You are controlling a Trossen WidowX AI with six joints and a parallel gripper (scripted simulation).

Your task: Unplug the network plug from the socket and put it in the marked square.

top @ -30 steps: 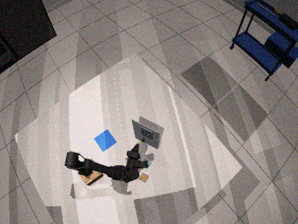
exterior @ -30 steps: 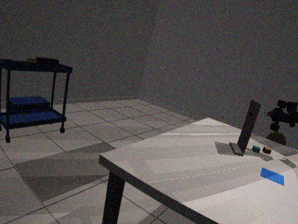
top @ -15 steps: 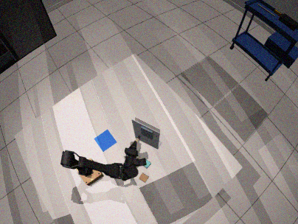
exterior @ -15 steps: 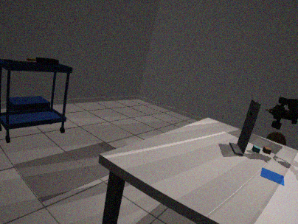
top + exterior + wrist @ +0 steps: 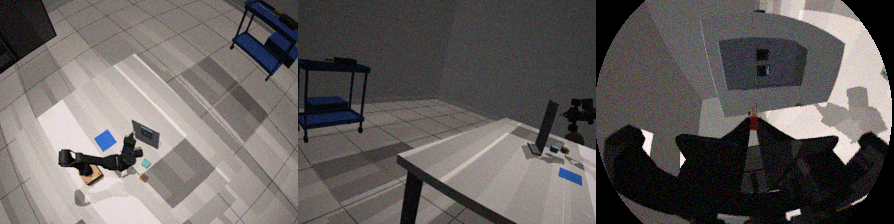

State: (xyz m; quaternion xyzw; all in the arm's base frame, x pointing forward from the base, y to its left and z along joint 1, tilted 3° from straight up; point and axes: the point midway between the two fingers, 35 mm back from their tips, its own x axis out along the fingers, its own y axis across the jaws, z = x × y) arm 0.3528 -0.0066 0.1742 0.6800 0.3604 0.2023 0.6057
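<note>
The blue marked square lies 17 cm behind my gripper tip, 14 cm to the left of it and 25 cm below it. The rest, counted from my gripper tip: network plug 1 cm ahead; then teal block 14 cm to the right, 24 cm below; then upright dark panel 8 cm ahead, 1 cm to the right, 12 cm below.
</note>
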